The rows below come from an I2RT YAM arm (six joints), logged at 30 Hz.
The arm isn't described. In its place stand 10 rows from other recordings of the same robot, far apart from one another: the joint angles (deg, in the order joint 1, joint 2, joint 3, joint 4, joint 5, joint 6), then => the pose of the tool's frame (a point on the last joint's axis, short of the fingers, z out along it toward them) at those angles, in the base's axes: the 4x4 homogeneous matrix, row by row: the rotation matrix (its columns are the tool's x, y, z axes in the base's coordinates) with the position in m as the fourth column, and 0 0 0 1 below.
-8.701 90.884 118.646 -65.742 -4.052 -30.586 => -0.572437 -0.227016 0.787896 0.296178; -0.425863 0.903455 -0.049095 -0.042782; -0.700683 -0.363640 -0.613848 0.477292; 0 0 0 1
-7.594 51.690 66.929 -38.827 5.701 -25.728 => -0.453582 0.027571 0.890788 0.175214; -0.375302 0.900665 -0.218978 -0.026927; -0.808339 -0.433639 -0.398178 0.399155; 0 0 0 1
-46.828 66.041 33.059 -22.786 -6.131 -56.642 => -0.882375 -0.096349 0.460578 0.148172; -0.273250 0.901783 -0.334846 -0.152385; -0.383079 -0.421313 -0.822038 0.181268; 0 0 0 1
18.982 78.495 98.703 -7.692 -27.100 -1.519 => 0.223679 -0.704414 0.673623 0.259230; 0.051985 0.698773 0.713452 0.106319; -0.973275 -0.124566 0.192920 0.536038; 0 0 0 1
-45.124 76.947 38.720 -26.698 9.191 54.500 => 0.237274 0.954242 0.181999 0.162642; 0.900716 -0.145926 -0.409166 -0.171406; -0.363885 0.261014 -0.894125 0.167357; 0 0 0 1
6.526 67.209 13.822 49.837 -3.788 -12.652 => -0.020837 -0.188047 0.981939 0.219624; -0.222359 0.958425 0.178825 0.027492; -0.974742 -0.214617 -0.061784 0.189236; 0 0 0 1
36.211 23.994 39.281 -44.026 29.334 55.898 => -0.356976 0.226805 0.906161 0.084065; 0.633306 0.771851 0.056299 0.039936; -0.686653 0.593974 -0.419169 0.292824; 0 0 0 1
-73.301 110.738 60.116 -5.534 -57.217 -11.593 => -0.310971 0.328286 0.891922 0.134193; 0.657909 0.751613 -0.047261 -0.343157; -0.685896 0.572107 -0.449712 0.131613; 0 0 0 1
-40.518 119.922 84.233 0.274 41.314 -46.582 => -0.954327 0.296535 0.036429 0.340337; 0.097926 0.425663 -0.899567 -0.321776; -0.282260 -0.854914 -0.435260 0.189737; 0 0 0 1
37.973 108.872 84.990 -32.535 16.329 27.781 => -0.799099 -0.107853 0.591446 0.332149; -0.056305 0.992879 0.104983 0.246555; -0.598557 0.050591 -0.799481 0.228874; 0 0 0 1
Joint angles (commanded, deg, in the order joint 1, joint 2, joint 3, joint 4, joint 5, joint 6), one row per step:
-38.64 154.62 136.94 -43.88 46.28 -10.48
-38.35 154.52 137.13 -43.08 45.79 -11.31
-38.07 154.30 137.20 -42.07 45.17 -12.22
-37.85 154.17 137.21 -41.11 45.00 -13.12
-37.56 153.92 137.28 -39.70 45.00 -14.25
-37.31 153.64 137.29 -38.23 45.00 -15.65
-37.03 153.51 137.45 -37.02 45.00 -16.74
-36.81 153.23 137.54 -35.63 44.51 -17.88
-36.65 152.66 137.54 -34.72 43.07 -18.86
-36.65 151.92 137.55 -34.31 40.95 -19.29
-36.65 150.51 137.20 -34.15 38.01 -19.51
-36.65 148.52 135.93 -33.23 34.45 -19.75
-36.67 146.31 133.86 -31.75 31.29 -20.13
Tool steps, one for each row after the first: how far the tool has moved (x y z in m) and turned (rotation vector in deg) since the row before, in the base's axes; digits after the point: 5 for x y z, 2 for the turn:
0.00327 0.00128 0.00241 -0.19 -0.48 1.03
0.00331 0.00122 0.00308 -0.23 -0.64 1.14
0.00258 0.00081 0.00208 -0.43 -0.25 0.85
0.00350 0.00090 0.00406 -0.91 -0.47 0.96
0.00317 0.00067 0.00416 -0.91 -0.27 1.07
0.00327 0.00100 0.00334 -0.80 -0.31 0.90
0.00314 0.00065 0.00448 -0.66 -0.70 1.16
0.00240 0.00100 0.00600 0.05 -1.04 1.62
0.00106 0.00043 0.00698 0.60 -1.53 1.63
0.00025 0.00157 0.01094 1.02 -2.10 2.09
-0.00027 0.00242 0.01214 1.08 -2.67 2.59
-0.00128 0.00276 0.01052 0.77 -2.33 2.44

